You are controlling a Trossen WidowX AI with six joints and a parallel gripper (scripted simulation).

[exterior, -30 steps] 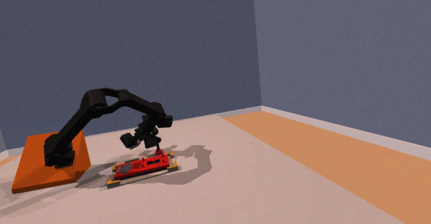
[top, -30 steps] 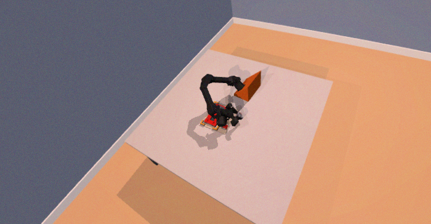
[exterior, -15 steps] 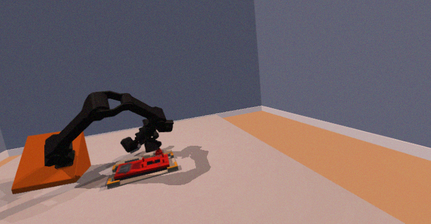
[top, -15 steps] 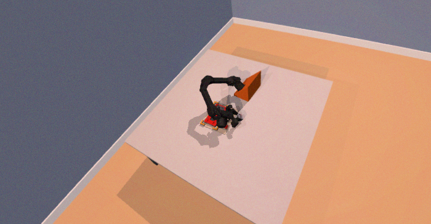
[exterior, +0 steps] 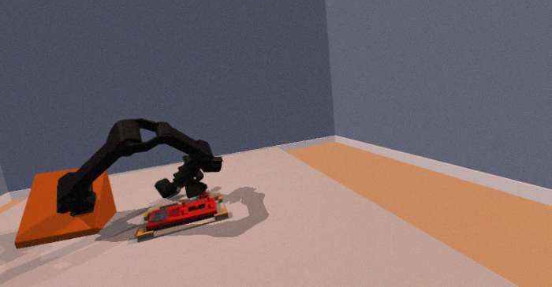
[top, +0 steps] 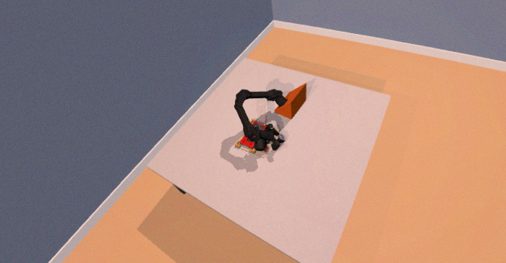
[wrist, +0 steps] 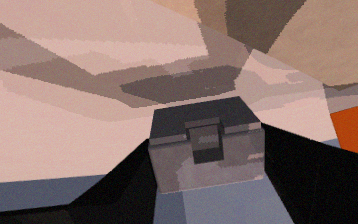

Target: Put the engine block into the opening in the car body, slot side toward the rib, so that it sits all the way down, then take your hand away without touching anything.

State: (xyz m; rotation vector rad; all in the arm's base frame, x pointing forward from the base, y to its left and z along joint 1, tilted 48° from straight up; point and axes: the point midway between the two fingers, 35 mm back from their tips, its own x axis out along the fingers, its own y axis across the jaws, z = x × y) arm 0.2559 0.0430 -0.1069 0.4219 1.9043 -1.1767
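Right now the grey engine block is 10 mm ahead of my gripper tip and 10 mm to the right of it. From my gripper tip the other things lie so: grey clamp cradle 70 mm ahead, 170 mm to the right, 10 mm below.
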